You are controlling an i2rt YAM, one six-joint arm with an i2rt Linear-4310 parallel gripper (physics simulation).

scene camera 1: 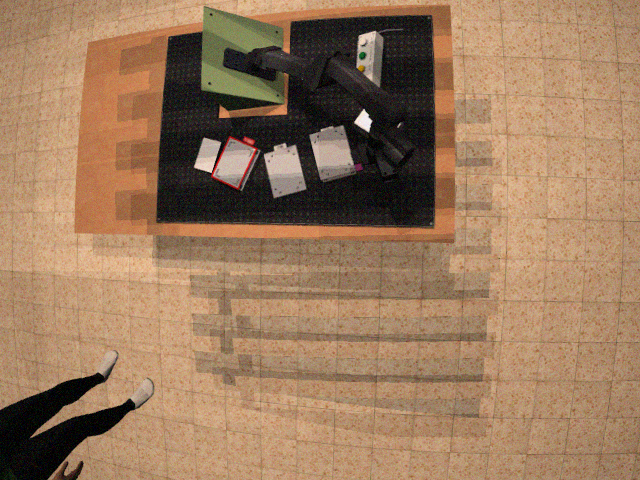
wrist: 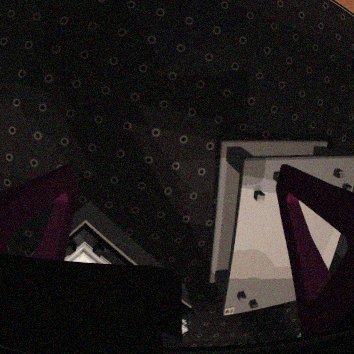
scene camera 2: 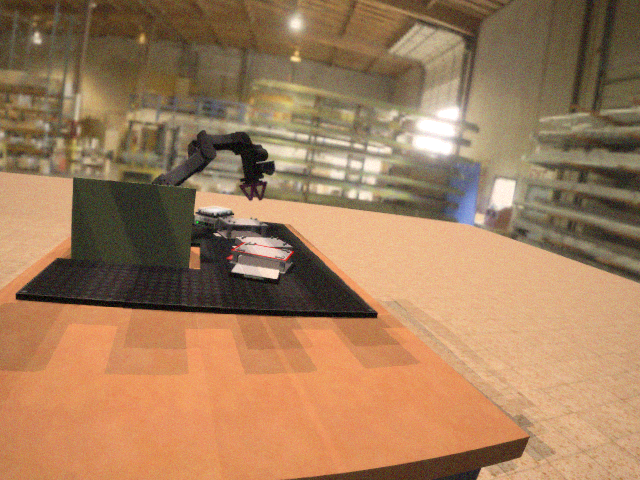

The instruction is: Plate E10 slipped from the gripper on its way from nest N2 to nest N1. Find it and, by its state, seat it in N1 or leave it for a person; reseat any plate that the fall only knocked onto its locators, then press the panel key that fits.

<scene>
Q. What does my gripper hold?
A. Nothing.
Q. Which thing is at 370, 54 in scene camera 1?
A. A button box.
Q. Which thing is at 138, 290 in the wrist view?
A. My gripper.
</scene>
